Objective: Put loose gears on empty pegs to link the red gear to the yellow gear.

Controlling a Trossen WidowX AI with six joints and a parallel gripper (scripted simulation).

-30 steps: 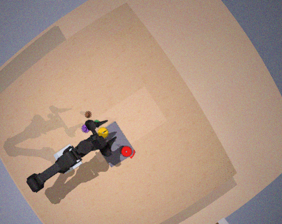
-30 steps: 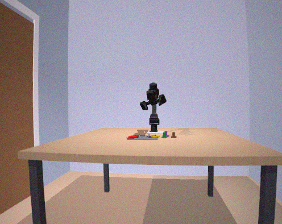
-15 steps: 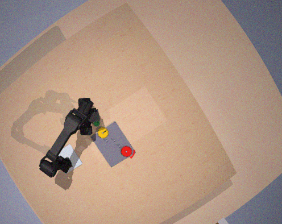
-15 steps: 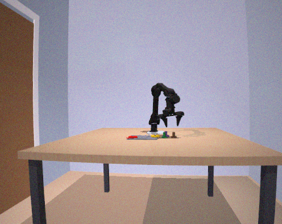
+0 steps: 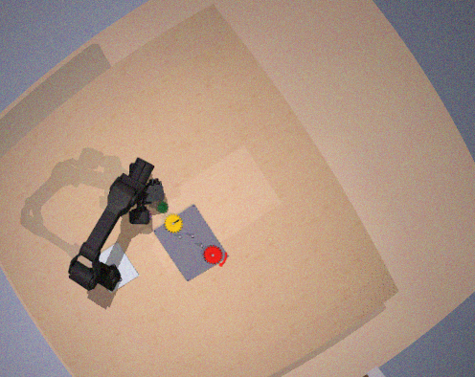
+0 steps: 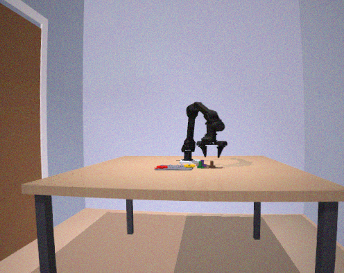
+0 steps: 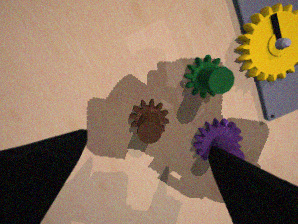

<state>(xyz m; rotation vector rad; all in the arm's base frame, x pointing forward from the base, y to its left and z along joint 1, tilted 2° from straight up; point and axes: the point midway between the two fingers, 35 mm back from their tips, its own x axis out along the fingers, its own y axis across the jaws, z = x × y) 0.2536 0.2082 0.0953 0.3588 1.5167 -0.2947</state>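
My gripper tip is 4 cm above the brown gear. Also, from my gripper tip: green gear: 6 cm to the right, 4 cm below, 3 cm ahead; yellow gear: 13 cm to the right, 4 cm below, 4 cm ahead; purple gear: 7 cm to the right, 5 cm behind, 4 cm below.
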